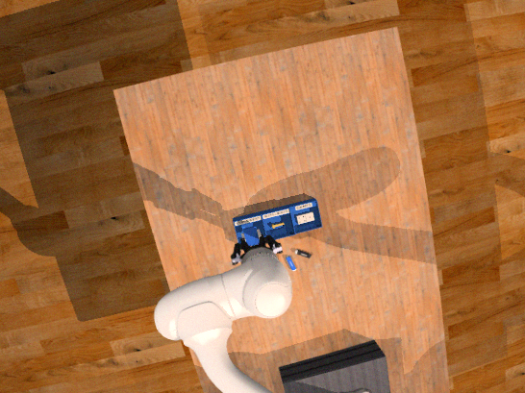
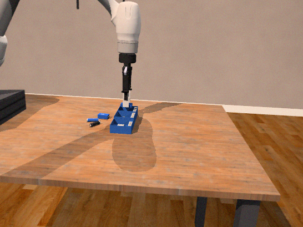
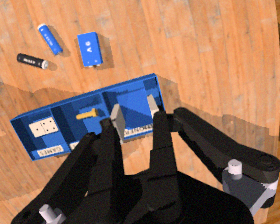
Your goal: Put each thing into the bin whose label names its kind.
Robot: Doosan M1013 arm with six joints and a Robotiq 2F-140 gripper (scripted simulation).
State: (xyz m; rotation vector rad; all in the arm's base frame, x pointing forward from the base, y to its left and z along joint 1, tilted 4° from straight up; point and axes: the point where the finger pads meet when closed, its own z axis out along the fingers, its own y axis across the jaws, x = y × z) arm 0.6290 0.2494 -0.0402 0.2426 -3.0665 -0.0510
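Now: hand 1 cm short of the small yellow piece, 8 cm to the left of it and 7 cm above it. The rest, counted from my hand: blue three-compartment bin row: 2 cm ahead, 8 cm to the right, 6 cm below; blue rectangular battery: 8 cm behind, 6 cm to the right, 8 cm below; flat blue square: 3 cm below.
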